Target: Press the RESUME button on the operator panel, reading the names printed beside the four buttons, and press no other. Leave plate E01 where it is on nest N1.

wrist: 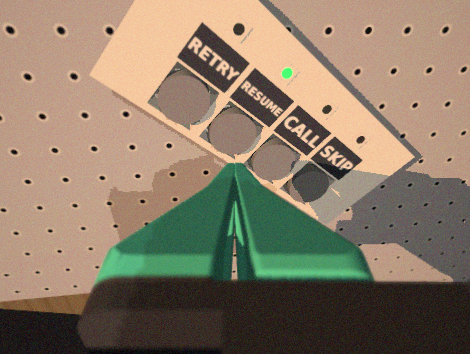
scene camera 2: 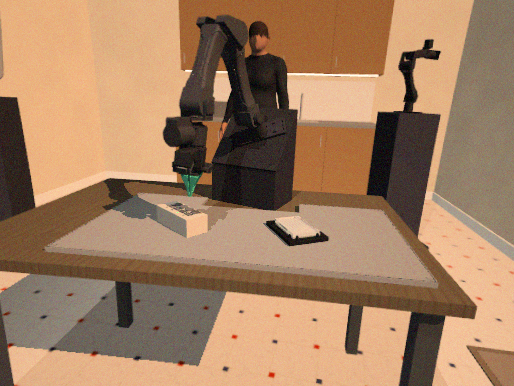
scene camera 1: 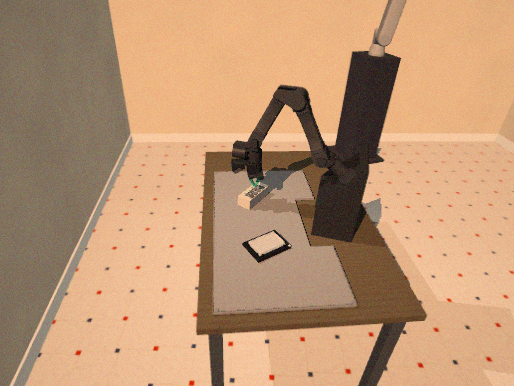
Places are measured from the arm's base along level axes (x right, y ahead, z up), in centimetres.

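Pixels of known places: gripper, fingertip midpoint: (wrist: 234,176) (scene camera 2: 189,196) (scene camera 1: 254,186); arm's base, link origin: (scene camera 2: 260,133) (scene camera 1: 344,174).
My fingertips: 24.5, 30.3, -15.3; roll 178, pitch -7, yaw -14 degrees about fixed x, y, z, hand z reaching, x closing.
Note:
For each thing: its top centre in the pictures, then the offset to it from my fingertips, as dx, dy, dz. Level surfaces: height alone.
- operator panel, top centre: (wrist: 278,125) (scene camera 2: 181,208) (scene camera 1: 253,190) +2.6, -0.7, -4.0
- RESUME button, top centre: (wrist: 233,135) +0.3, -0.5, -4.0
- green lamp, top centre: (wrist: 287,73) +3.5, +1.7, -4.2
- Plate E01, top centre: (scene camera 2: 296,224) (scene camera 1: 266,241) -30.5, +5.7, -6.9
- black nest N1, top centre: (scene camera 2: 296,225) (scene camera 1: 266,242) -30.5, +5.7, -7.4
- grey perforated mat, surface height: dz -9.5
The operator panel (scene camera 1: 245,201) (scene camera 2: 196,225) (wrist: 130,30) is a pale box with four round grey buttons. In the wrist view the names read RETRY, RESUME, CALL and SKIP. The RESUME button (wrist: 232,131) shows whole, and the green lamp (wrist: 287,73) beside its name is lit; the other three lamps are dark. My gripper (scene camera 1: 256,184) (scene camera 2: 190,195) (wrist: 234,176) is shut and empty, its green tips above the panel and apart from it in the second scene view. Plate E01 (scene camera 1: 268,242) (scene camera 2: 298,226), white, lies on the black nest N1 (scene camera 1: 260,257) (scene camera 2: 300,242).
A grey perforated mat (scene camera 1: 280,290) (scene camera 2: 350,260) (wrist: 60,160) lies on the wooden table (scene camera 1: 380,290) (scene camera 2: 250,287). The arm's dark pedestal (scene camera 1: 336,215) (scene camera 2: 250,185) stands at the table's edge. A person (scene camera 2: 270,80) stands behind it, and another arm (scene camera 2: 410,80) is at the back right.

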